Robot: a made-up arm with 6 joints. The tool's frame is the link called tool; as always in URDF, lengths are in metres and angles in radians.
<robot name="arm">
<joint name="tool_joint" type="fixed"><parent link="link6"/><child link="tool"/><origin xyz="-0.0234 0.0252 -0.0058" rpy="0 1.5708 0"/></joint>
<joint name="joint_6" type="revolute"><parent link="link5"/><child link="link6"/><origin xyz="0.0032 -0.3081 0.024" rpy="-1.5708 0 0"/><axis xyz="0 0 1"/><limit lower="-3.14" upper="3.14" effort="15" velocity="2.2"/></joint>
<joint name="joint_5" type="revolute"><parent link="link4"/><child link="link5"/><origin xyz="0.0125 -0.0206 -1.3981" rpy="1.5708 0 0"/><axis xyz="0 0 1"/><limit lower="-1.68" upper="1.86" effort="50" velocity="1.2"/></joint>
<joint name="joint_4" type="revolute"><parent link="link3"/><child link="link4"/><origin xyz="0.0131 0.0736 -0.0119" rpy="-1.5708 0 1.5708"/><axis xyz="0 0 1"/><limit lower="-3.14" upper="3.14" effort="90" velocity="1.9"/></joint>
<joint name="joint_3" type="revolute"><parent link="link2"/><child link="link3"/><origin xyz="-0.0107 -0.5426 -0.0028" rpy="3.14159 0 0"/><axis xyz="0 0 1"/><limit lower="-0.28" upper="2.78" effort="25" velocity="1.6"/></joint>
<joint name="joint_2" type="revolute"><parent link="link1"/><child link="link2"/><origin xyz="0.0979 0.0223 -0.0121" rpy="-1.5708 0 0"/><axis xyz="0 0 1"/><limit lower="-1.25" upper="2.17" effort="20" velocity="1.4"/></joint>
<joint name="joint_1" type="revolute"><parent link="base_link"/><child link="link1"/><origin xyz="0.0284 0.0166 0.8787"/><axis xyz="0 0 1"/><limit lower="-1.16" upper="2.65" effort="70" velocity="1.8"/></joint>
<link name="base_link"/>
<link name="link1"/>
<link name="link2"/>
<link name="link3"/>
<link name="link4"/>
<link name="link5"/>
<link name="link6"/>
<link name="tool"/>
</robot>
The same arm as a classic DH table. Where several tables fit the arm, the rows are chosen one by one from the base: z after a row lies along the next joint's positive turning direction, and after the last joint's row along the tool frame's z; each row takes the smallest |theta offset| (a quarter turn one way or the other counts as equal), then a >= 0, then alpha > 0; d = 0 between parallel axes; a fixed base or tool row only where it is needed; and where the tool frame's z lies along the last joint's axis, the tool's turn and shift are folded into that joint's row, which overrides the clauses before.
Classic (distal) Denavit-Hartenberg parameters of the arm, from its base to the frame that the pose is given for. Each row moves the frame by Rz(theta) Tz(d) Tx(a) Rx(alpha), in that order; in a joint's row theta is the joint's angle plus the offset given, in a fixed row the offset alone. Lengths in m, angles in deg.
base (fixed): d 0.0000; theta0 30.31; a 0.0329; alpha 0.00
joint_1: d 0.8666; theta0 -30.31; a 0.0979; alpha -90.00
joint_2: d 0.0000; theta0 88.87; a -0.5427; alpha 180.00
joint_3: d -0.0314; theta0 -1.13; a -0.0736; alpha 90.00
joint_4: d -1.4112; theta0 0.00; a -0.0125; alpha -90.00
joint_5: d 0.0446; theta0 0.00; a -0.0032; alpha 90.00
joint_6: d -0.3139; theta0 -90.00; a 0.0252; alpha 90.00
tool (fixed): d -0.0234; theta0 -90.00; a 0.0000; alpha 0.00
Joint limits (deg, base to tool): -66.46..151.83 -71.62..124.33 -16.04..159.28 -179.91..179.91 -96.26..106.57 -179.91..179.91

